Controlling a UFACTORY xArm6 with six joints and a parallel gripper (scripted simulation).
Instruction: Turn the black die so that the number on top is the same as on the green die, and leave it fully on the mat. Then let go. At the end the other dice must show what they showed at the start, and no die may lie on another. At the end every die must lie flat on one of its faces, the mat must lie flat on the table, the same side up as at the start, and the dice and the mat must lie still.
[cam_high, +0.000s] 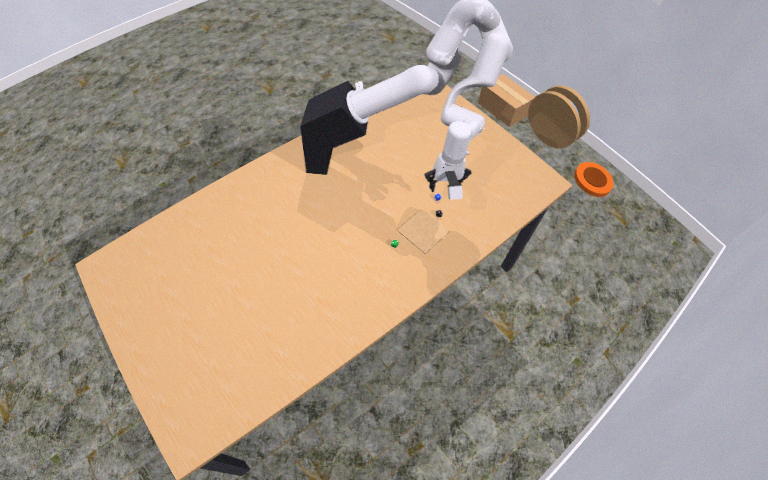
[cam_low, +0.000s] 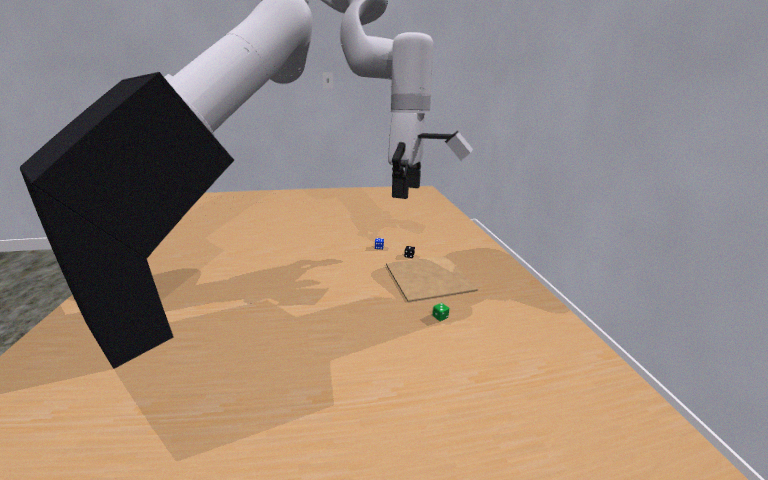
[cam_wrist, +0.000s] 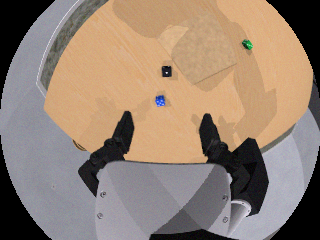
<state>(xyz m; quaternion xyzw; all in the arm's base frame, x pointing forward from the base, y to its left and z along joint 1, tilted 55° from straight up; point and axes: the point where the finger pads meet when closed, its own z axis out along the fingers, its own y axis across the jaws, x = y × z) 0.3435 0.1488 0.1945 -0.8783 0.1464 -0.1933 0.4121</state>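
Now: the black die 10 mm ahead of my hand and 150 mm below it. Also, from my hand: green die 100 mm ahead, 200 mm to the right, 150 mm below; blue die 60 mm behind, 20 mm to the left, 150 mm below; tan mat 70 mm ahead, 80 mm to the right, 150 mm below.
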